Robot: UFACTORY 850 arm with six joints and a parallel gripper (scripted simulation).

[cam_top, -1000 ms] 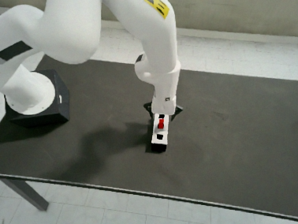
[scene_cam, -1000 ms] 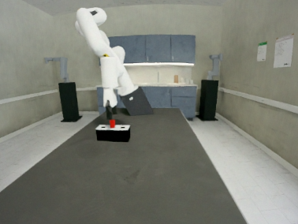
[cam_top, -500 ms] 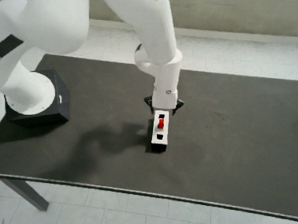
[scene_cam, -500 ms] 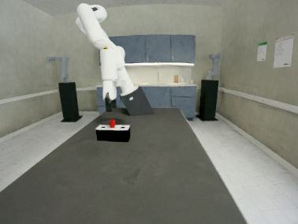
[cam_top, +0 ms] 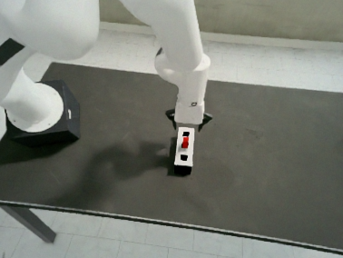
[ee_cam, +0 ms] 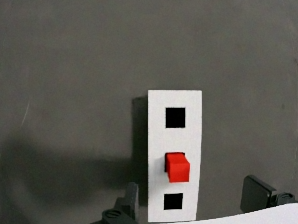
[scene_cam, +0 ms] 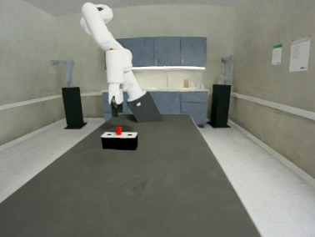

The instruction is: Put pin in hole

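My gripper is now 110 mm above the pin. Also, from my hand: block: 160 mm below.
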